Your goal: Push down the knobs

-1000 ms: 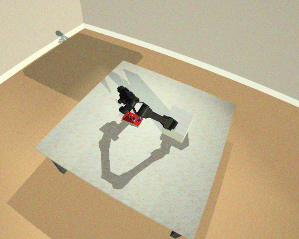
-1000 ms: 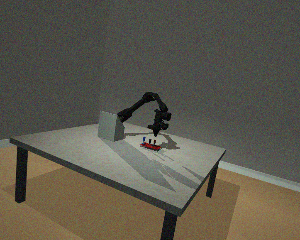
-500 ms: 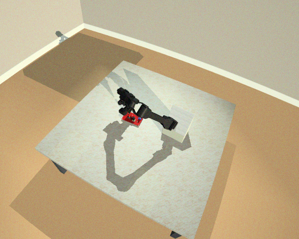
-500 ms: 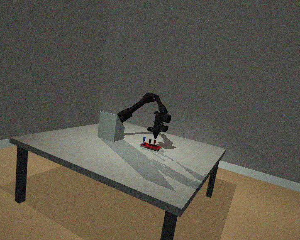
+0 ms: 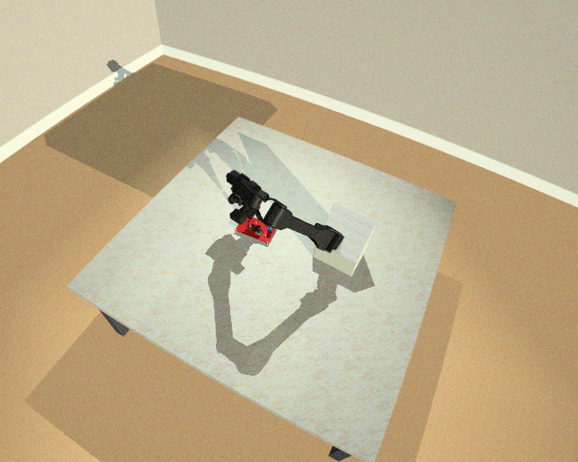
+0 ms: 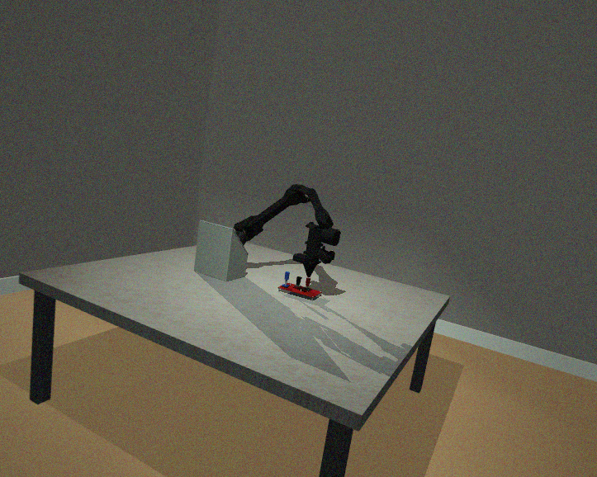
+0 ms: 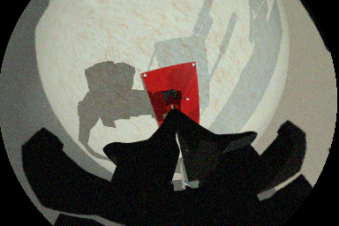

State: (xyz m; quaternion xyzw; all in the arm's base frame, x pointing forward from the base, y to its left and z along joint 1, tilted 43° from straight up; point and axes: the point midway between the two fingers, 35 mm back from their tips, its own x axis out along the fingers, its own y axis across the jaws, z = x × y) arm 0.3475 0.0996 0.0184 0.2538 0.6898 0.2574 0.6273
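My gripper tip is 20 mm above the red knob.
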